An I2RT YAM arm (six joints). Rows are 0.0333 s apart.
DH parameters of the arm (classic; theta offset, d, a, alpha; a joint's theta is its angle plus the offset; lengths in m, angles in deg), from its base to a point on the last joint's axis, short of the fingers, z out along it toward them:
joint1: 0 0.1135 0.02 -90
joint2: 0 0 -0.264 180
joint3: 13.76 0 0.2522 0
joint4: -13.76 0 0.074 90
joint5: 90 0 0 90
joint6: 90 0.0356 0 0
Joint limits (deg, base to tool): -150..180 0..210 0..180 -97..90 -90..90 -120..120
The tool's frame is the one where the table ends.
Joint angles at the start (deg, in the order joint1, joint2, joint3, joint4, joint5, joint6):
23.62, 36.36, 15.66, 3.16, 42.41, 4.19
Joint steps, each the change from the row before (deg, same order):
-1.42, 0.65, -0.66, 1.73, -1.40, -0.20
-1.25, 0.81, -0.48, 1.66, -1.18, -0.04
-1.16, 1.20, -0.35, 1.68, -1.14, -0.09
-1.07, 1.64, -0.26, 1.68, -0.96, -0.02
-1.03, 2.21, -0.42, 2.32, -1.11, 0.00
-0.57, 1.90, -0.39, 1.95, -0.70, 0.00
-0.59, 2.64, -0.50, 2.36, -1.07, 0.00
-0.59, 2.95, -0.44, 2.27, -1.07, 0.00
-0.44, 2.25, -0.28, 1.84, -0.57, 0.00
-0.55, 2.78, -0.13, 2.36, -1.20, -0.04
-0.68, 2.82, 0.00, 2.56, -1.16, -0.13
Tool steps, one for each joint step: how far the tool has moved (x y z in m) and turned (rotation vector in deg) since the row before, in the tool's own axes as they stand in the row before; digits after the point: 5 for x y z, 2 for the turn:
0.00222, -0.00120, 0.00360, -0.05, -0.03, 0.40
0.00156, -0.00092, 0.00344, 0.01, -0.05, 0.48
0.00153, -0.00038, 0.00386, -0.02, 0.11, 0.25
0.00192, 0.00011, 0.00442, 0.09, 0.36, 0.09
0.00306, 0.00081, 0.00532, -0.10, 0.44, 0.05
0.00301, 0.00113, 0.00405, -0.13, 0.38, -0.06
0.00474, 0.00190, 0.00520, -0.46, 0.77, -0.30
0.00541, 0.00196, 0.00559, -0.44, 1.06, -0.47
0.00368, 0.00125, 0.00421, -0.11, 0.67, -0.26
0.00324, 0.00183, 0.00524, -0.65, 0.61, -0.18
0.00236, 0.00138, 0.00556, -0.50, 0.38, -0.06

